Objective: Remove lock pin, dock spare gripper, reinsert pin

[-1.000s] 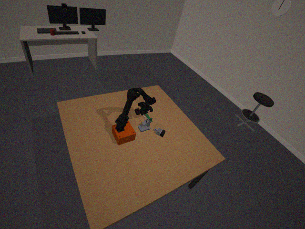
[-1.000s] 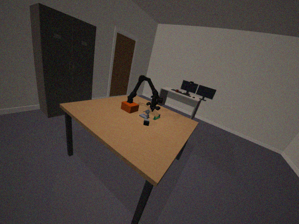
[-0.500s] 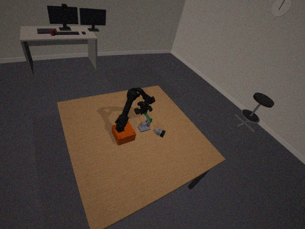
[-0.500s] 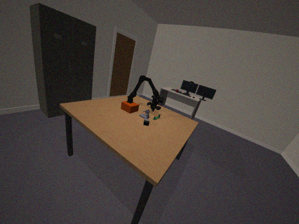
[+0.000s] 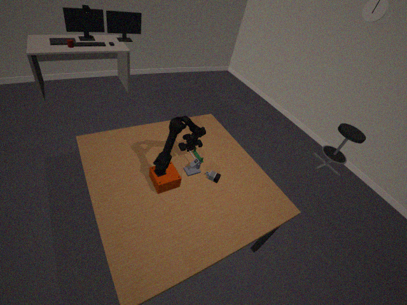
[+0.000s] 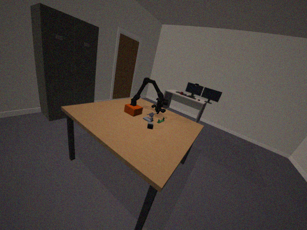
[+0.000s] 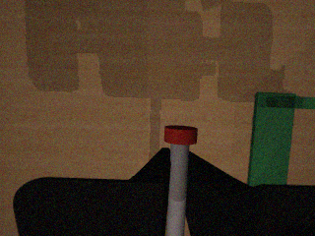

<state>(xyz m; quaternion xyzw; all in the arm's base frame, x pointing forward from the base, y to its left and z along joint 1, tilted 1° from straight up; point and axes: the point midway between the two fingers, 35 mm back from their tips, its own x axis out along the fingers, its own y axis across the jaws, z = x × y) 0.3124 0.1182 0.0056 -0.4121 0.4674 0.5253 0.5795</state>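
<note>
The green holder is 8 cm ahead of my gripper tip, 4 cm to the right of it and 4 cm below it. Round my gripper tip: spare gripper: 6 cm ahead, 27 cm to the right, 4 cm below; grey mount: 3 cm behind, 15 cm to the right, 1 cm below.
</note>
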